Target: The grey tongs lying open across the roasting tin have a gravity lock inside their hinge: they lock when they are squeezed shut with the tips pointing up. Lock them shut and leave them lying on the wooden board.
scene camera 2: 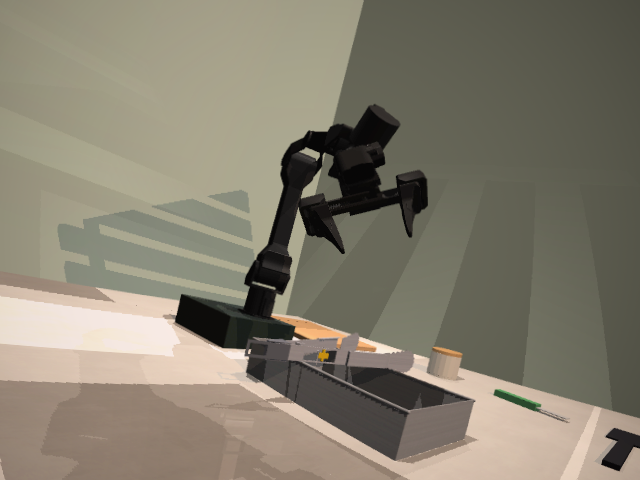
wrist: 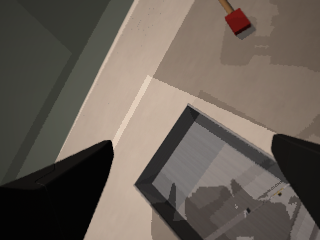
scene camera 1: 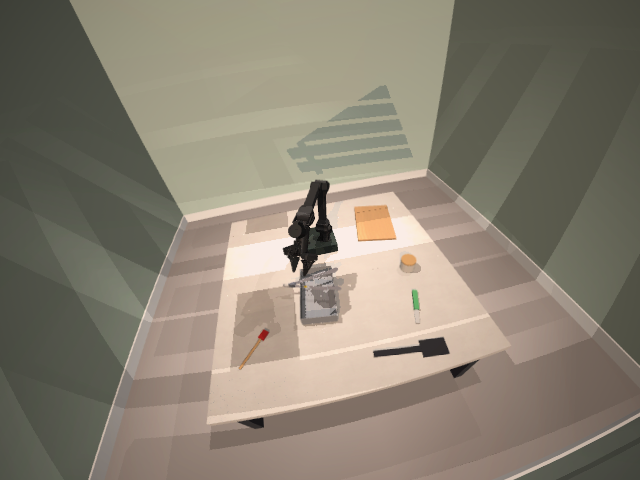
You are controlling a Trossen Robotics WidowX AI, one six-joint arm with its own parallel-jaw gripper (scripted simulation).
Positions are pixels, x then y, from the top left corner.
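The gripper can be seen in the wrist view, in scene camera 2 and in scene camera 1 [298,274]. On the gripper, [wrist: 64,193] and [scene camera 2: 402,207] are the same spot. On a wooden board, [scene camera 1: 373,222] and [scene camera 2: 313,330] are the same spot too.
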